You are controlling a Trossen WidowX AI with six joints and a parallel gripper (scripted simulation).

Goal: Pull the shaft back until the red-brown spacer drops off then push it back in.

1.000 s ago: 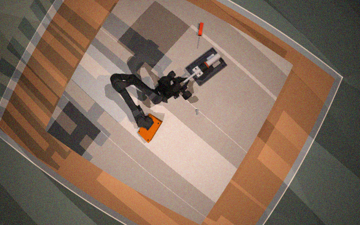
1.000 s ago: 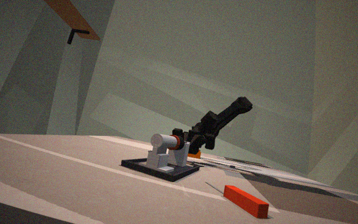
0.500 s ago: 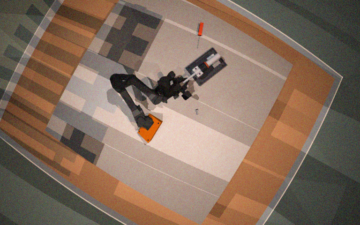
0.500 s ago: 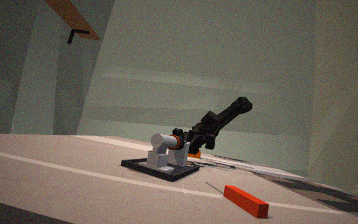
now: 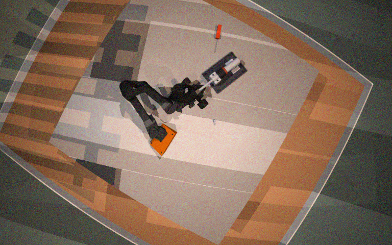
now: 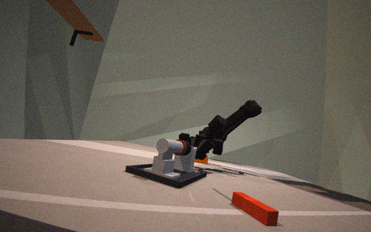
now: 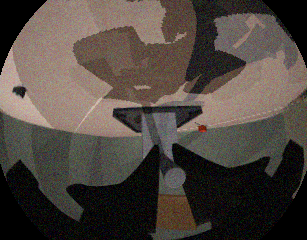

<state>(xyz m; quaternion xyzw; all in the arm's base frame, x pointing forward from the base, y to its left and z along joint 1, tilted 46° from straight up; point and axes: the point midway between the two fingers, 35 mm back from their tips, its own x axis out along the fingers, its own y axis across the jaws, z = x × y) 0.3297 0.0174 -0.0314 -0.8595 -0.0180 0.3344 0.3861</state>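
The light shaft is 60 mm ahead of my gripper tip, 20 mm to the right of it and 20 mm above it. Also, from my gripper tip: small grey piece 170 mm to the right, 120 mm behind, 60 mm below; dark spacer 130 mm ahead, 30 mm to the right, 20 mm above; red-brown spacer 140 mm ahead, 30 mm to the right, 20 mm above.
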